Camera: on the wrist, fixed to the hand. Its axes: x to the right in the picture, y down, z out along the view.
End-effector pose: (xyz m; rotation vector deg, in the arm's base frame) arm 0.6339 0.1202 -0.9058 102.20 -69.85 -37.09
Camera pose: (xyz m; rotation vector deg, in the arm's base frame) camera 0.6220 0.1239 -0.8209 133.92 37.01 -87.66
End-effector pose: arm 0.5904 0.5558 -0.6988 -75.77 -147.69 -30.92
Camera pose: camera 0.6568 0.5811 -0.6507 -58.13 151.65 42.10
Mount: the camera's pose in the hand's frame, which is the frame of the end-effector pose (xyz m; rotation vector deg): -0.0039 0.0786 -0.0342 -8.74 -0.75 -96.44
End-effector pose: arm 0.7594 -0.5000 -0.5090 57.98 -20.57 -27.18
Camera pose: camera 0.7897 -0.4384 -0.4575 55.44 36.46 -112.60
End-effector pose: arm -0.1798 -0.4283 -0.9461 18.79 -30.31 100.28
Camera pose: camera -0.2529 -0.4281 -0.9910 26.38 -11.64 4.46
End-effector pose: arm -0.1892 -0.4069 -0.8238 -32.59 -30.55 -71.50
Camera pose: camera -0.1116 -0.4096 -0.8604 -7.74 -55.96 -164.97
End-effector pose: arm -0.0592 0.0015 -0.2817 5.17 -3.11 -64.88
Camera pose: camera 0.0130 0.0397 -0.3079 -2.04 7.53 -161.10
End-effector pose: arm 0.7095 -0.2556 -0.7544 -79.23 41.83 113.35
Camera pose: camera 0.6730 -0.3333 -0.7537 -71.82 -32.64 36.69
